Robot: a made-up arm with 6 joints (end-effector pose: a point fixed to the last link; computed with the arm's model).
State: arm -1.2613 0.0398 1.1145 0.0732 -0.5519 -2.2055
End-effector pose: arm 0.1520 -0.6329 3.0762 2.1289 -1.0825 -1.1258
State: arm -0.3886 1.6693 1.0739 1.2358 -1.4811 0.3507
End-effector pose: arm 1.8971 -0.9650 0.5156 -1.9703 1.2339 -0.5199
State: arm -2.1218 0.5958 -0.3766 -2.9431 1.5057 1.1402
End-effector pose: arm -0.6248 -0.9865 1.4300 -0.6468 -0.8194 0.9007
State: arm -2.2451 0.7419 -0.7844 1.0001 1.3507 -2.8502
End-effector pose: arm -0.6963 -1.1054 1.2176 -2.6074 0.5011 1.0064
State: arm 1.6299 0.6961 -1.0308 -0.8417 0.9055 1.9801
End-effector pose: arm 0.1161 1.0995 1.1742 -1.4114 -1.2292 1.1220
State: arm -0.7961 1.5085 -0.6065 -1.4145 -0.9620 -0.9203
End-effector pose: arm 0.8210 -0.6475 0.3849 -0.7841 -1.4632 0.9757
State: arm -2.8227 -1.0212 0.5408 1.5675 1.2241 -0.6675
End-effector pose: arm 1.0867 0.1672 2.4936 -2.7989 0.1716 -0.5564
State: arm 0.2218 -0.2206 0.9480 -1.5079 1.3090 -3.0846
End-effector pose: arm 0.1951 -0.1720 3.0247 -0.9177 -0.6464 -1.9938
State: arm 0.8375 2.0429 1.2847 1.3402 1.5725 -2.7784
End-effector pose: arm 1.1662 1.5946 0.0264 0.3895 1.8783 0.6721
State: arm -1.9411 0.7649 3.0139 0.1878 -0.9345 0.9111
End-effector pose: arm -0.2805 -0.4963 2.6200 1.9581 0.8339 1.6554
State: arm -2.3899 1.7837 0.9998 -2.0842 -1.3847 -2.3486
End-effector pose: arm -1.3783 -1.4925 0.2996 -1.9560 -0.1768 -1.4356
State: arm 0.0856 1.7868 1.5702 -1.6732 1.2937 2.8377
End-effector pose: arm 2.2032 -0.0172 0.5850 -1.6847 0.0308 -1.2319
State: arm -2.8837 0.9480 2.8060 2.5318 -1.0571 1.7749
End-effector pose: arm -0.7901 -0.1257 2.4888 -0.7752 -1.6876 0.0436
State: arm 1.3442 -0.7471 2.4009 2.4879 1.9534 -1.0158
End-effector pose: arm -0.4541 -1.2555 2.0378 -0.0537 -2.9704 -0.6856
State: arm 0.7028 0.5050 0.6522 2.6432 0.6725 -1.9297
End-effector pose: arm 1.2301 1.1734 2.2614 -0.4298 -0.6163 0.4452
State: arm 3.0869 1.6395 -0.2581 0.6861 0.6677 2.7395
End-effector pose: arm -1.3815 0.0305 0.0272 -1.1191 1.0622 -0.6660
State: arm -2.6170 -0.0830 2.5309 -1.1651 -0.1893 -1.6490
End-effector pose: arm 0.6122 0.3750 2.7567 0.2707 -1.0602 -0.5899
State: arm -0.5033 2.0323 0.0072 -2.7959 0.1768 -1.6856
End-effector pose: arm 0.8479 -0.4211 -0.4021 -0.6980 0.8379 0.8236
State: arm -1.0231 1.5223 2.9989 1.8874 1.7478 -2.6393
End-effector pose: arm 0.9624 -1.1524 1.7443 -0.3395 -0.4831 -0.4871
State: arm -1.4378 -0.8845 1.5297 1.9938 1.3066 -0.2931
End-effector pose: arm 0.0275 1.4544 2.3256 2.3632 0.7895 -0.2944
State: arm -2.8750 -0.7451 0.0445 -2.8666 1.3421 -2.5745
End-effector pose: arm 0.0637 0.0713 2.4404 0.3712 -1.0650 2.4233
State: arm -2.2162 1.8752 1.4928 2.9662 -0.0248 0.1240
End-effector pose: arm -1.3104 -1.8234 0.3200 -1.8830 1.4199 0.1378
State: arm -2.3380 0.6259 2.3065 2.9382 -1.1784 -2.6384
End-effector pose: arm -0.4344 -0.4218 2.8005 1.6690 1.9039 -0.1463
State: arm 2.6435 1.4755 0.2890 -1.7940 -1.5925 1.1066
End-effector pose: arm -1.6600 0.7343 0.4749 -1.1908 1.6438 2.0477
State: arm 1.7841 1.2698 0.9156 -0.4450 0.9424 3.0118
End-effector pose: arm -0.3633 2.2616 1.3146 -0.8497 -2.5999 0.0154
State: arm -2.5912 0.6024 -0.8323 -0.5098 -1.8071 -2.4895
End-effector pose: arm -0.7662 -0.5007 1.4315 -0.5491 -0.8773 -0.6671
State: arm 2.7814 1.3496 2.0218 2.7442 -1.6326 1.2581
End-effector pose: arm -1.7075 0.7074 1.9288 -1.2188 -1.7597 -0.7574
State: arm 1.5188 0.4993 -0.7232 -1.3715 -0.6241 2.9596
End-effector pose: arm -0.0070 1.1583 1.3542 -0.4187 -0.7114 2.1488
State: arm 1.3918 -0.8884 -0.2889 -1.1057 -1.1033 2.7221
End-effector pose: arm -0.1323 -0.1295 2.2997 0.3652 -2.2298 1.3250
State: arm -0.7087 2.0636 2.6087 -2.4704 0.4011 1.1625
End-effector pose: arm 1.5503 -1.3782 0.7968 1.4518 -0.6659 -1.6700
